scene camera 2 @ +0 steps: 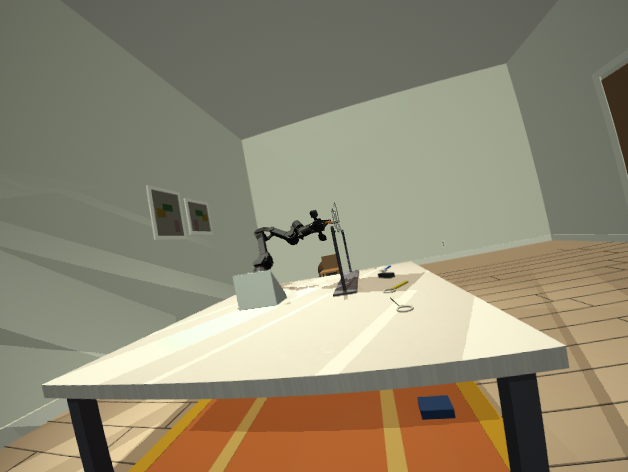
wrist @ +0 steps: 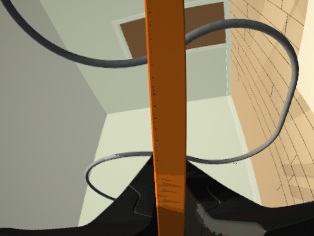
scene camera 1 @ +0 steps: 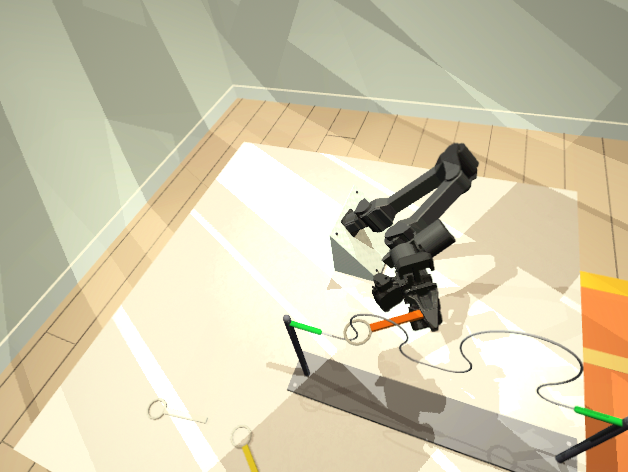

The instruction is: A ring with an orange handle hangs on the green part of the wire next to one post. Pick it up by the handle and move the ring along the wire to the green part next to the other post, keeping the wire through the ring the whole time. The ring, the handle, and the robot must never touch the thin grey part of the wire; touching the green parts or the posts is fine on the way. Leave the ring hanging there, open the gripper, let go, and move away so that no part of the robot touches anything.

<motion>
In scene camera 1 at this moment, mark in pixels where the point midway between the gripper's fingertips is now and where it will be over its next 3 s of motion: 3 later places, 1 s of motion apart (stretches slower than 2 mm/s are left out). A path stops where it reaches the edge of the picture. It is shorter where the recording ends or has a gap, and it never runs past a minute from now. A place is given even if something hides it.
My gripper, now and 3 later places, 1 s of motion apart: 435, 329; 422, 355; 386, 364; 352, 357
</motion>
